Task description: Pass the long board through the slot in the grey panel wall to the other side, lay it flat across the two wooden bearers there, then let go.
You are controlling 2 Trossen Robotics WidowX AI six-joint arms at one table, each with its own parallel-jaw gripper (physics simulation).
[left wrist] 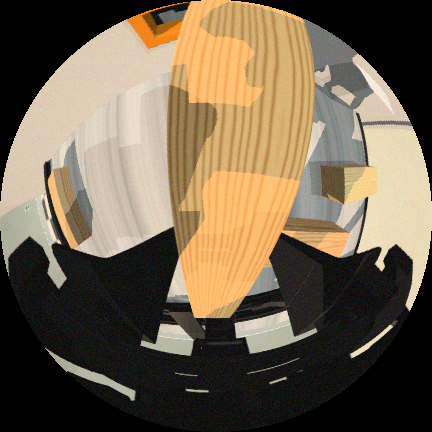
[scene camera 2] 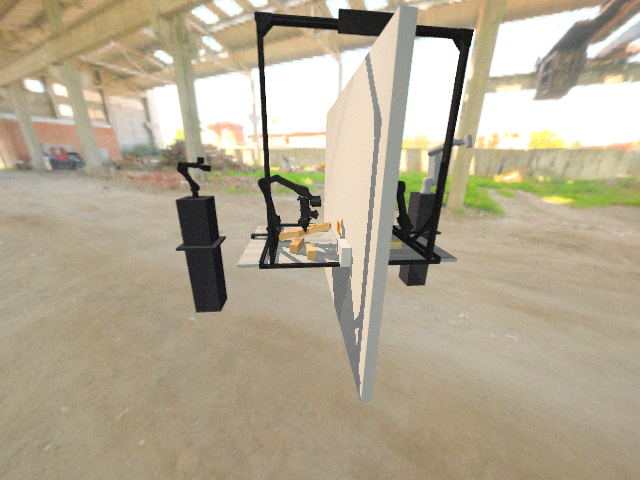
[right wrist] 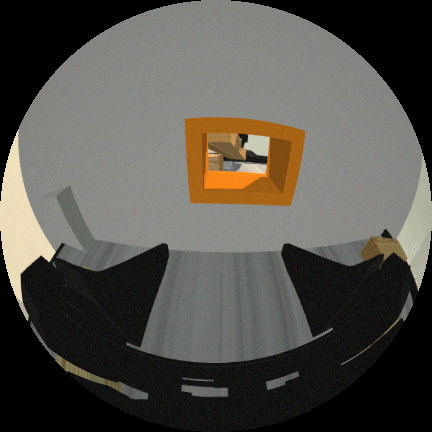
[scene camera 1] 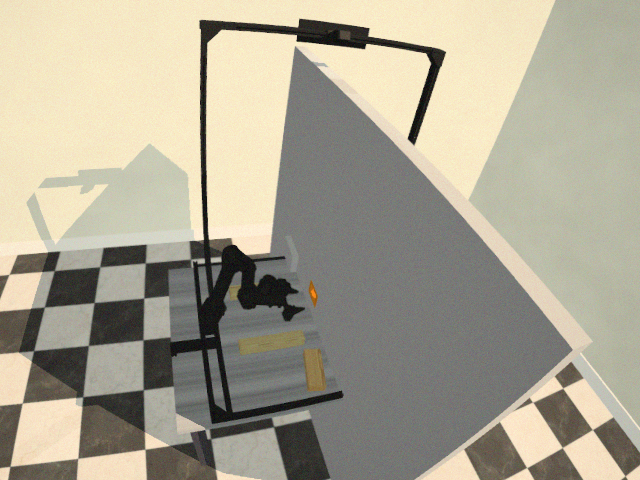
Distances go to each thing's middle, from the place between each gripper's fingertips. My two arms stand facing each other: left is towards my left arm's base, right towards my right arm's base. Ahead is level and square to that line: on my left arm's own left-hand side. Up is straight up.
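From my left hand, the orange-framed slot [right wrist: 276, 186] is 240 mm to the right and 20 mm above. My right gripper, meanwhile, is 10 mm short of that slot, 60 mm to the right of it and 50 mm below it. Going by its middle, the orange-framed slot is nearer to my right gripper than to my left hand.
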